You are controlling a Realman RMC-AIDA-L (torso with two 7-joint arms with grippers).
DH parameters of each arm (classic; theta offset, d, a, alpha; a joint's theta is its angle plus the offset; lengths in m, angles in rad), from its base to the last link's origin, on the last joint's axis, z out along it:
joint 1: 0 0.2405 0 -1.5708
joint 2: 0 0 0 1.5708
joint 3: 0 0.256 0 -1.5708
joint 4: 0 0 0 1.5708
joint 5: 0 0.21 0 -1.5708
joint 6: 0 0 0 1.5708
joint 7: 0 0.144 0 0
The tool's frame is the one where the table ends.
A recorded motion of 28 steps. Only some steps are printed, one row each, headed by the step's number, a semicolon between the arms.
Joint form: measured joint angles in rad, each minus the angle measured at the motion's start. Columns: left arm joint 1, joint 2, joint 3, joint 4, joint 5, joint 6, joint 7; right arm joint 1, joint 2, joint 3, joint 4, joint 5, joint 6, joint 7.
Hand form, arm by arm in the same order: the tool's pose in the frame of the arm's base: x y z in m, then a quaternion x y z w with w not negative. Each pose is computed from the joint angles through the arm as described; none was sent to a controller.
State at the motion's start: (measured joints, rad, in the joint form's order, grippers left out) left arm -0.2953 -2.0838 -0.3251 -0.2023 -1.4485 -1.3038 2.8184; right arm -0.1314 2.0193 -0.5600 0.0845 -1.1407 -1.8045 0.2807
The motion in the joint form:
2: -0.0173 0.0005 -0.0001 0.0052 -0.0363 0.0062 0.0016; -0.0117 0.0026 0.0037 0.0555 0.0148 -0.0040 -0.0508
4: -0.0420 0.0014 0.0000 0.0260 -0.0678 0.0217 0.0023; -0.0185 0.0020 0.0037 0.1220 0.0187 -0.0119 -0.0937
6: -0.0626 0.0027 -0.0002 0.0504 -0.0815 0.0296 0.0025; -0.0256 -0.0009 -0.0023 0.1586 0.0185 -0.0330 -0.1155
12: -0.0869 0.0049 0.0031 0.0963 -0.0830 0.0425 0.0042; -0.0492 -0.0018 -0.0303 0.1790 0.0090 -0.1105 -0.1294
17: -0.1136 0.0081 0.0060 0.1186 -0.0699 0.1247 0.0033; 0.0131 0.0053 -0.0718 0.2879 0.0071 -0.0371 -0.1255
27: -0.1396 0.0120 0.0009 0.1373 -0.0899 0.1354 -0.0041; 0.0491 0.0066 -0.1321 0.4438 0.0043 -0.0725 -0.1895
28: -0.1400 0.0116 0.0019 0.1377 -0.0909 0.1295 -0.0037; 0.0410 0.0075 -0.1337 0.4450 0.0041 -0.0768 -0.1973
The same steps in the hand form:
2: -0.3604 0.2743 -0.0150 -0.59889 -0.35209 -0.36636 0.61898; 0.3929 0.0705 0.0160 -0.65572 0.26373 0.29767 0.64177
4: -0.3620 0.2828 -0.0093 -0.59396 -0.34952 -0.36180 0.62782; 0.3892 0.0618 0.0071 -0.64831 0.27906 0.29150 0.64563
6: -0.3628 0.2898 -0.0036 -0.59437 -0.34179 -0.35738 0.63417; 0.3852 0.0554 0.0040 -0.64516 0.28290 0.29297 0.64645
12: -0.3652 0.2979 0.0046 -0.60293 -0.32618 -0.34411 0.64162; 0.3741 0.0430 0.0047 -0.64466 0.26971 0.31269 0.64335
17: -0.3696 0.3076 0.0015 -0.61902 -0.33828 -0.31567 0.63461; 0.3665 0.0540 -0.0234 -0.65494 0.32795 0.32314 0.59923
27: -0.3685 0.3172 0.0090 -0.61330 -0.33424 -0.31739 0.64142; 0.3438 0.0460 -0.0430 -0.66014 0.35633 0.34001 0.56713
28: -0.3677 0.3173 0.0094 -0.61316 -0.33196 -0.31934 0.64176; 0.3434 0.0430 -0.0431 -0.65964 0.35597 0.33739 0.56950

